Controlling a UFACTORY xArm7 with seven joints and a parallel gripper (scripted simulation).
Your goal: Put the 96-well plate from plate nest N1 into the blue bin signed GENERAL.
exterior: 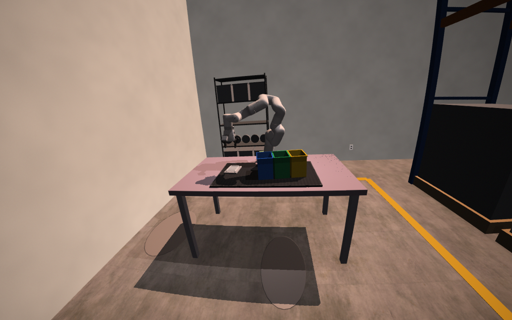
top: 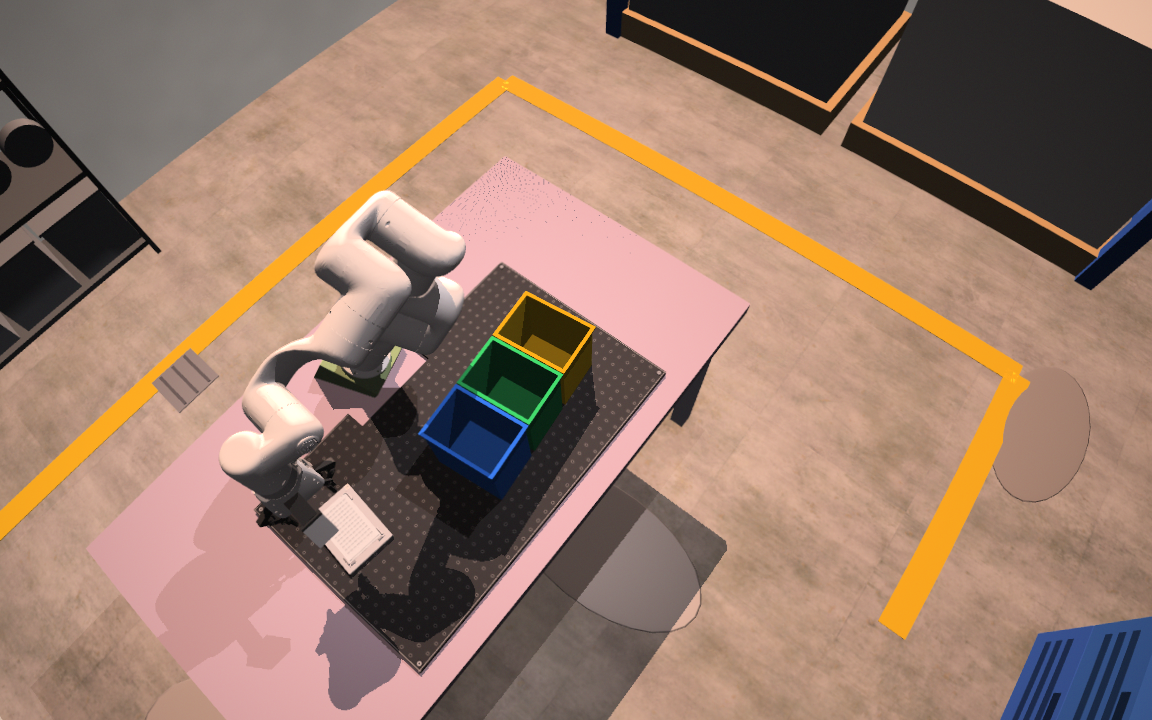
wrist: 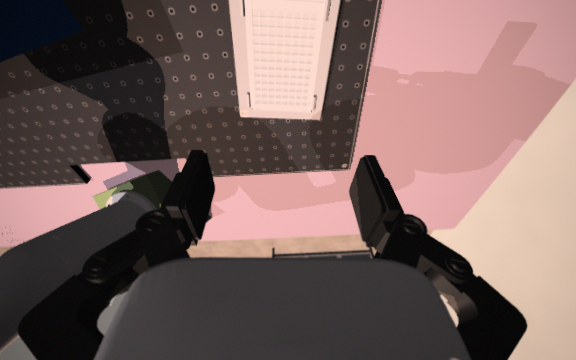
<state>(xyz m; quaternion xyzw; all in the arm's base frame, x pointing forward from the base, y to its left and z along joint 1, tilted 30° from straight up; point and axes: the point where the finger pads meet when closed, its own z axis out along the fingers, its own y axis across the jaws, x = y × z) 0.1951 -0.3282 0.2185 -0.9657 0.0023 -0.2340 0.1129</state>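
Now: hand 21 cm above the 96-well plate. From my hand the other things lie so: plate nest N1: 22 cm below; then green bin: 4 cm ahead, 45 cm to the left, 14 cm below; then blue bin: 7 cm ahead, 32 cm to the left, 14 cm below.
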